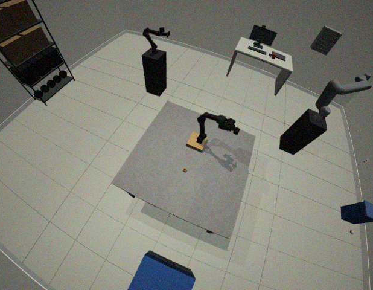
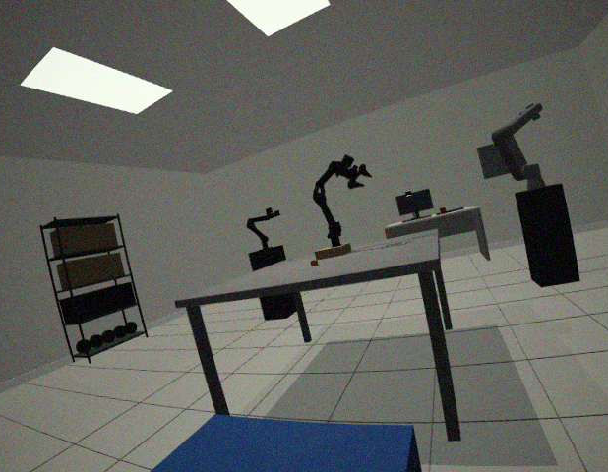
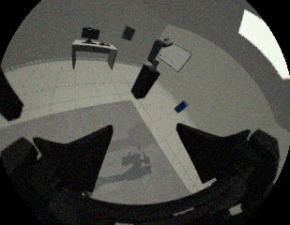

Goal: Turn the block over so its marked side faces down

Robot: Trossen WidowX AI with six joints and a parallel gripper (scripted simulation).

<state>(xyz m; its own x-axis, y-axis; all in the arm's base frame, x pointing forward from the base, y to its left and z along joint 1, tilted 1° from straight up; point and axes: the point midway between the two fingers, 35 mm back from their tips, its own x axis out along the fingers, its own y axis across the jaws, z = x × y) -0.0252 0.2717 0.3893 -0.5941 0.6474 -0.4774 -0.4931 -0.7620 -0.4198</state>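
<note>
Right now the orange block is 44 cm ahead of my gripper tip, 32 cm to the right of it and 41 cm below it.
</note>
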